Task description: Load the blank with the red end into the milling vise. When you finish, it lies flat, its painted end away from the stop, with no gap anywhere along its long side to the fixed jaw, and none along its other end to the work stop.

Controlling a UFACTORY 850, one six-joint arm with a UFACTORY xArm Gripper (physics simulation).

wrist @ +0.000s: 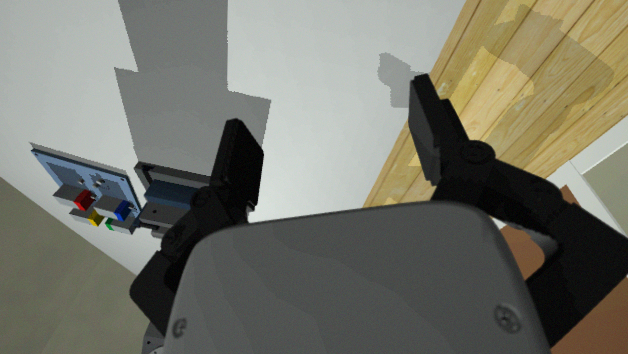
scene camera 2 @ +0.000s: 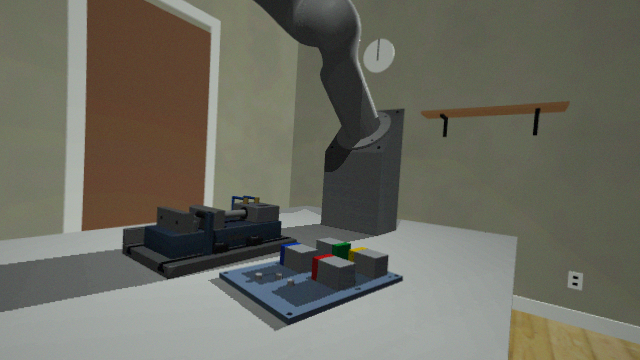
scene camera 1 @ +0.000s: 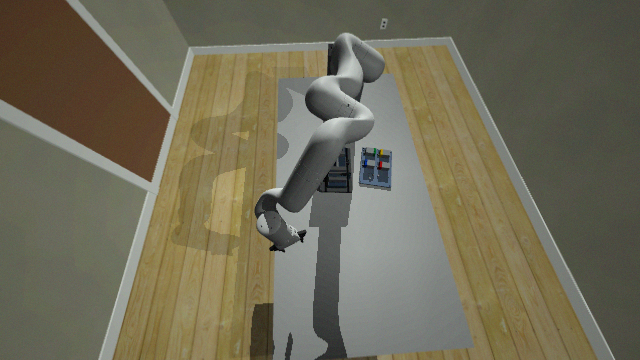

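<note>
The grey blank with the red end (scene camera 1: 384, 165) (scene camera 2: 336, 271) (wrist: 74, 196) lies on the blue pallet (scene camera 1: 376, 186) (scene camera 2: 250, 290) (wrist: 128, 186), beside the milling vise. The vise (scene camera 1: 339, 189) (scene camera 2: 245, 230) (wrist: 170, 193) has a dark blue body and grey jaws, and stands on a dark base. The arm hides part of it in scene camera 1, and a finger covers part of it in the wrist view. No blank shows between its jaws in scene camera 2. My gripper (scene camera 1: 288, 242) (wrist: 325, 118) is open and empty, high up near the table's left edge in scene camera 1, away from vise and pallet.
Blanks with blue (scene camera 2: 299, 256), green (scene camera 2: 332, 246) and yellow (scene camera 2: 370, 262) ends share the pallet with the red-ended one. Small pegs (scene camera 2: 258, 275) stand up from its near part. The robot's dark pedestal (scene camera 2: 352, 195) stands at the table's far end. The arm reaches over the vise.
</note>
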